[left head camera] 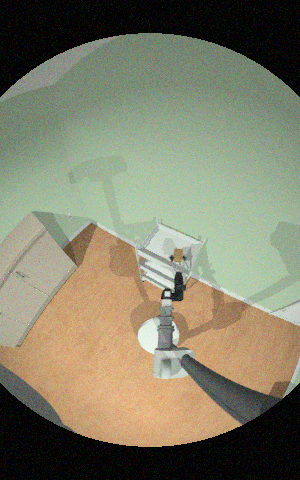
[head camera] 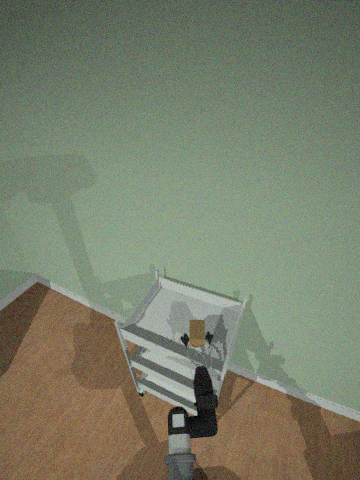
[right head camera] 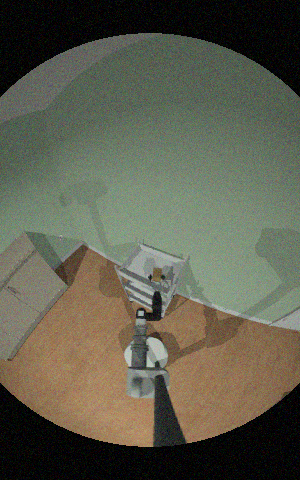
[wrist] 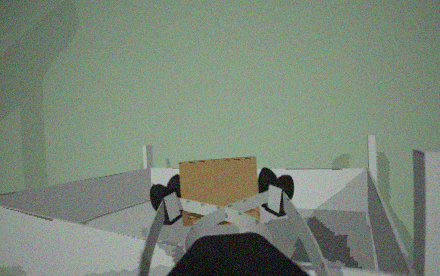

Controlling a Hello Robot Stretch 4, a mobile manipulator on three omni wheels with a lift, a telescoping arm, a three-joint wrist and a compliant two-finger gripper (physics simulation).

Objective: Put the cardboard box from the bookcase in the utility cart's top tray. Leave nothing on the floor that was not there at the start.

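Places are measured from the robot's base along level axes (x ahead, y left, z up), in metres.
Pixels of known places: gripper, fingertip midpoint: [left head camera: 177,254] [head camera: 196,332] [right head camera: 156,274] [wrist: 223,186]; robot's base, origin of the base link: [left head camera: 157,334] [right head camera: 146,354].
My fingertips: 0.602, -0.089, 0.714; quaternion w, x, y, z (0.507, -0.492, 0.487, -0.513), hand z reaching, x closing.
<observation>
For each thing: its middle in the pictures, then the offset to it from my fingertips, as dx, dy, dz. "spot": a spot on its surface instead.
- cardboard box, body centre: [wrist: 224,185] [head camera: 197,333] [right head camera: 156,274] [left head camera: 177,254] -0.004, -0.001, +0.002
- white utility cart, surface spot: [head camera: 167,341] spot: +0.015, +0.118, -0.079
The cardboard box [head camera: 197,329] [left head camera: 178,254] [right head camera: 157,273] [wrist: 218,182] is upright between the two fingertips of my gripper [head camera: 197,339] [left head camera: 178,258] [right head camera: 157,277] [wrist: 223,186], which is shut on it. The box is low inside the outline of the top tray [head camera: 200,291] [wrist: 100,195] of the white utility cart [head camera: 167,341] [left head camera: 155,258] [right head camera: 134,278], towards its right side. In the wrist view the tray's back wall shows behind the box. Whether the box's underside touches the tray floor cannot be told. The bookcase cannot be made out.
The cart stands against the green wall [head camera: 190,150], with two lower shelves below the top tray. Corner posts stick up above the tray; one post [wrist: 371,152] is at the back right. A beige cabinet [left head camera: 30,280] [right head camera: 30,295] stands at the left. A white round thing [left head camera: 147,336] lies beneath my arm.
</observation>
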